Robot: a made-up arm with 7 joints.
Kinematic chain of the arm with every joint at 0, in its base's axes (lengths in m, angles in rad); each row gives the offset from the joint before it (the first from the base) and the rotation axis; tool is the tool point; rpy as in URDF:
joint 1: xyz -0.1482 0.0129 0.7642 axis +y
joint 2: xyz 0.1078 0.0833 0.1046 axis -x
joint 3: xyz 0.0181 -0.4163 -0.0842 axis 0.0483 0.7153 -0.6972
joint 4: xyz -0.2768 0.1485 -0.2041 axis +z
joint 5: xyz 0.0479 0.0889 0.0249 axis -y
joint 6: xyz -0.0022 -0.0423 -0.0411 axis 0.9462 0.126 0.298
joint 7: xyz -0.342 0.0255 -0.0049 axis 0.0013 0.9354 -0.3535
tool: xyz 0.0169 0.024 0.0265 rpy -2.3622 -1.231 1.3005
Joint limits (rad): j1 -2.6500..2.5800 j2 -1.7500..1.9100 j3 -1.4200..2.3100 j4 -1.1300..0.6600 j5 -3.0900..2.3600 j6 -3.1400..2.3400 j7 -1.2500..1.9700
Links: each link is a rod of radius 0.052 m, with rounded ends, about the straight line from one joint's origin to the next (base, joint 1, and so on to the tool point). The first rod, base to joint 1, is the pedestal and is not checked.
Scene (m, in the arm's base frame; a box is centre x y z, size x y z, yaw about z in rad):
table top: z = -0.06
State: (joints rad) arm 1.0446 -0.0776 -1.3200 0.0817 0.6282 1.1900 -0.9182
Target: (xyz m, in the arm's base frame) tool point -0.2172 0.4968 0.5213
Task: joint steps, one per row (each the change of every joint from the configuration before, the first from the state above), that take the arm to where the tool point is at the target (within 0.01 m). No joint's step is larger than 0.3 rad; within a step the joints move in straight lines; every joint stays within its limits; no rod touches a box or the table.
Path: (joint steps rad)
1: 0.0706 -0.2269 0.0627 0.0964 0.2886 0.0533 0.0391
2: 0.0705 -0.2269 0.0628 0.0964 0.2887 0.0532 0.0392
3: 0.0706 -0.2268 0.0627 0.0963 0.2886 0.0533 0.0391
4: 0.0706 -0.2269 0.0627 0.0964 0.2886 0.0532 0.0391
5: 0.0705 -0.2269 0.0628 0.0964 0.2887 0.0533 0.0391
6: 0.0706 -0.2269 0.0627 0.0964 0.2886 0.0533 0.0392

